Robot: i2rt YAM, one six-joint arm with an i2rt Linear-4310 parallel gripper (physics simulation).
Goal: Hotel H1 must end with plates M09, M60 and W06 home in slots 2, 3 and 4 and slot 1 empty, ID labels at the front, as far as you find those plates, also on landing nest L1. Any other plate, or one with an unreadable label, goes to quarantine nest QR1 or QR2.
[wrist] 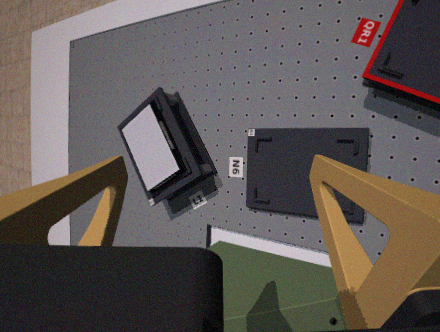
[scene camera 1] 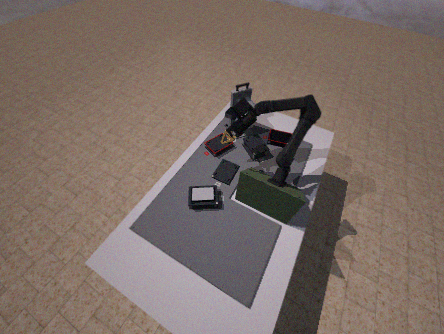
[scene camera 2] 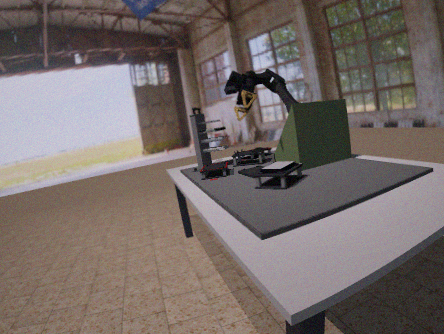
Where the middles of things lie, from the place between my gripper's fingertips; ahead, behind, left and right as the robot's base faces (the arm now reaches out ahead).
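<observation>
Dark nest N6 [wrist: 279, 160]: my gripper 25 cm above it, 3 cm past it, 2 cm to the right of it.
</observation>
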